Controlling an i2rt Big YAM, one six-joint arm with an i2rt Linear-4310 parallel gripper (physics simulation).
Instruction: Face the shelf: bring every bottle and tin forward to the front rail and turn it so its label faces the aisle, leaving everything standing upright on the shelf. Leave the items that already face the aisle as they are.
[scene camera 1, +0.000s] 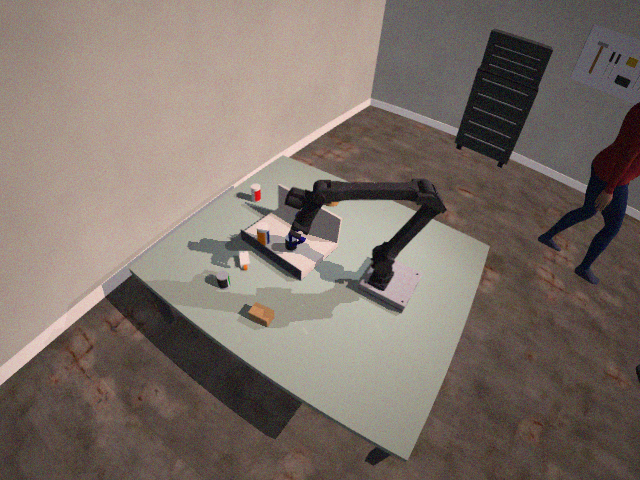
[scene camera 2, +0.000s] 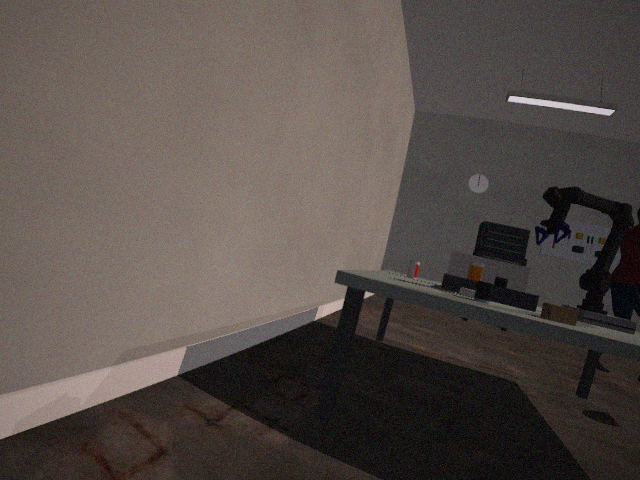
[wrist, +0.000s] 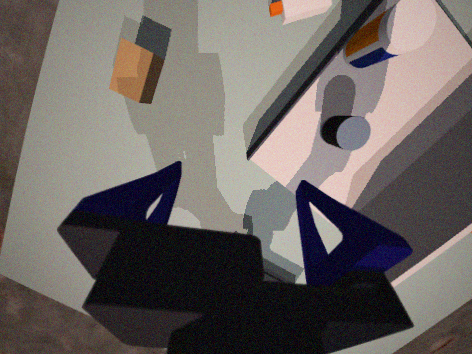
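Where they show: gripper, between the fingertips: (scene camera 1: 293, 238) (scene camera 2: 546, 243) (wrist: 241, 177); arm's base, origin of its link: (scene camera 1: 380, 278) (scene camera 2: 591, 311).
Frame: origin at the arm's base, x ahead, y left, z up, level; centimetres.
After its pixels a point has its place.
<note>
The shelf (scene camera 1: 273, 256) @[x 48.5, y 16.7, z -1.4 cm] (scene camera 2: 516, 298) @[x 40.0, y 17.5, z -1.8 cm] (wrist: 310, 82) @[x 48.7, y 16.6, z 0.7 cm] has a pale floor and a dark front rail. A white-topped tin with orange and blue sides (scene camera 1: 263, 236) @[x 56.1, y 14.3, z 5.6 cm] (scene camera 2: 476, 271) @[x 58.2, y 15.1, z 5.4 cm] (wrist: 367, 40) @[x 56.0, y 14.2, z 5.4 cm] stands upright close behind the rail, orange towards it. A smaller black tin with a grey top (scene camera 1: 291, 244) (scene camera 2: 499, 282) @[x 46.4, y 9.4, z 3.2 cm] (wrist: 353, 133) @[x 45.2, y 7.0, z 5.4 cm] stands upright nearer the shelf's robot-side end, with a gap to the rail. Its label cannot be made out. My gripper (scene camera 1: 298, 238) @[x 34.1, y 21.2, z 22.6 cm] (scene camera 2: 550, 236) @[x 34.1, y 21.2, z 22.6 cm] (wrist: 241, 177) @[x 34.1, y 21.2, z 22.6 cm] is open and empty, high above the table. In the wrist view the black tin lies beyond the right finger.
On the table (scene camera 1: 361, 361) @[x -11.4, y 38.8, z -5.3 cm] outside the shelf are a red-and-white can (scene camera 1: 255, 192) @[x 84.6, y -13.2, z 2.0 cm] (scene camera 2: 416, 269) @[x 84.5, y -13.3, z 0.0 cm], a white-and-orange item (scene camera 1: 244, 259) @[x 59.1, y 25.7, z -2.6 cm] (wrist: 305, 9) @[x 58.3, y 23.9, z -2.5 cm], a black can with green (scene camera 1: 222, 280) @[x 56.5, y 43.3, z 1.2 cm] and a tan block (scene camera 1: 261, 314) @[x 32.5, y 45.9, z -0.4 cm] (scene camera 2: 559, 313) @[x 34.9, y 48.0, z -2.6 cm] (wrist: 131, 70) @[x 33.8, y 44.7, z -0.3 cm]. The shelf's grey panel (scene camera 1: 323, 223) @[x 37.9, y -10.2, z 5.8 cm] rises behind.
</note>
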